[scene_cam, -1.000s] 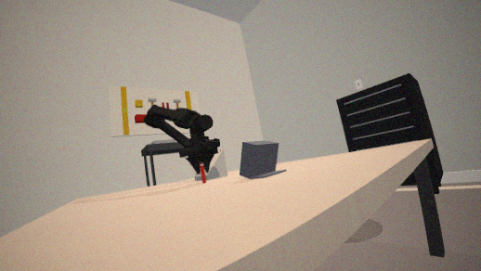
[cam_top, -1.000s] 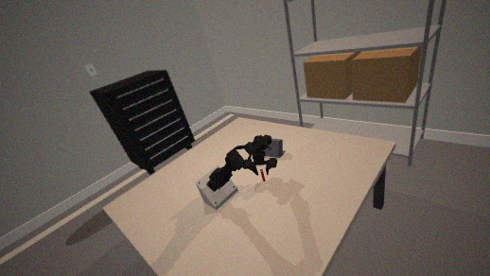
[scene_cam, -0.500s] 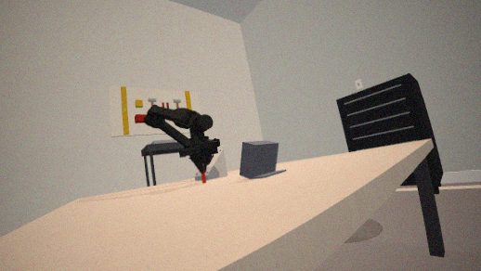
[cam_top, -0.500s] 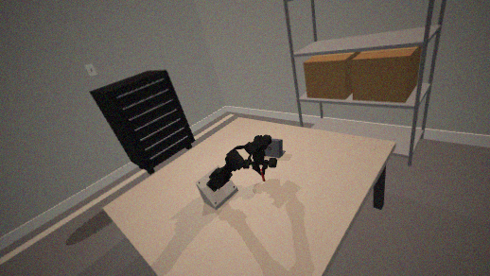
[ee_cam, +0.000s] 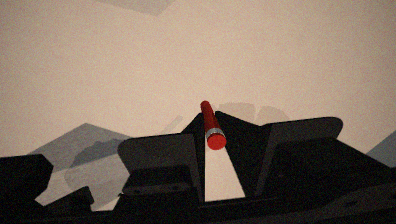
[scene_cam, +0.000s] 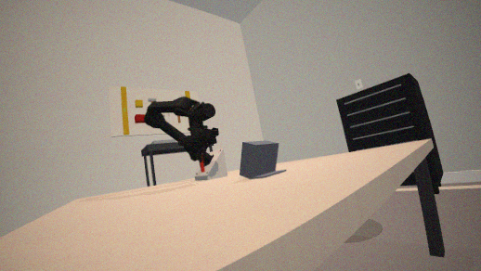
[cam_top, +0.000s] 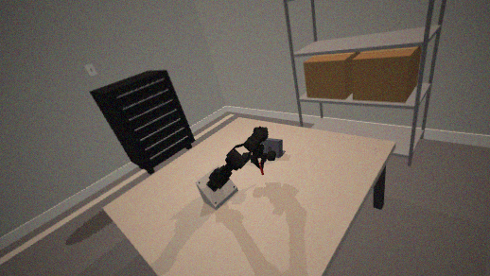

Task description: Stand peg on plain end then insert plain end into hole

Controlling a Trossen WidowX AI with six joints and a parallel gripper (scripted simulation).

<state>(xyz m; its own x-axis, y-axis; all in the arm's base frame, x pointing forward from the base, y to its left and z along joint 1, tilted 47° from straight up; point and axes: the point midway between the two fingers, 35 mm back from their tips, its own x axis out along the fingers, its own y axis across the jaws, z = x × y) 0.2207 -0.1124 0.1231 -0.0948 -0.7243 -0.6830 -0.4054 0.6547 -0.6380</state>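
Right now my gripper tip is 24 cm short of the grey sloped panel, 9 cm to the right of it and 3 cm above it. Round my gripper tip: red peg 2 cm above.
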